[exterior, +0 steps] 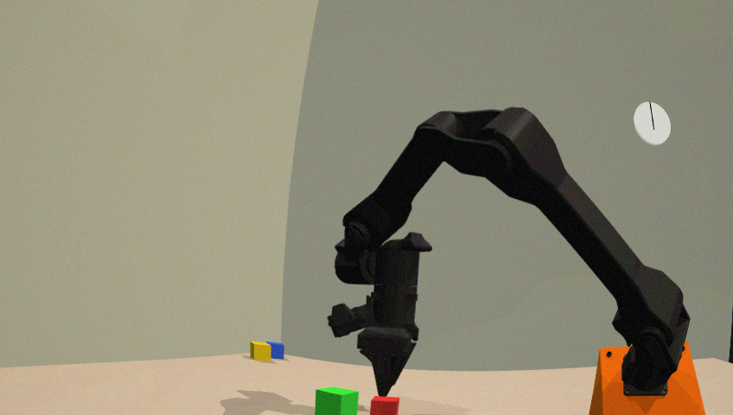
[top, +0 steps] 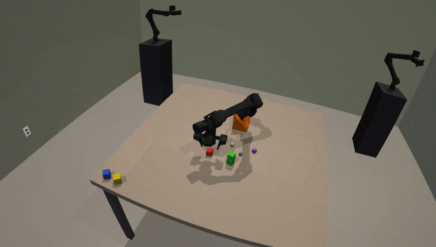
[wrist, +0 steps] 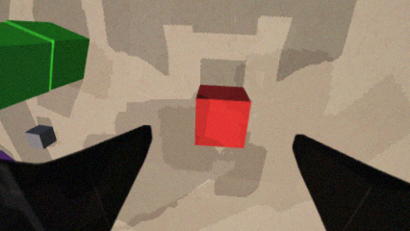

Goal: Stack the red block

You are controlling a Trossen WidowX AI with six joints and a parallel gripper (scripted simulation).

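Right now the red block is 30 mm below my gripper tip. The rest, counted from my gripper tip: purple block 250 mm to the left, 120 mm behind, 40 mm below; then grey block 170 mm to the left, 70 mm behind, 40 mm below; then white block 130 mm behind, 100 mm to the left, 40 mm below.
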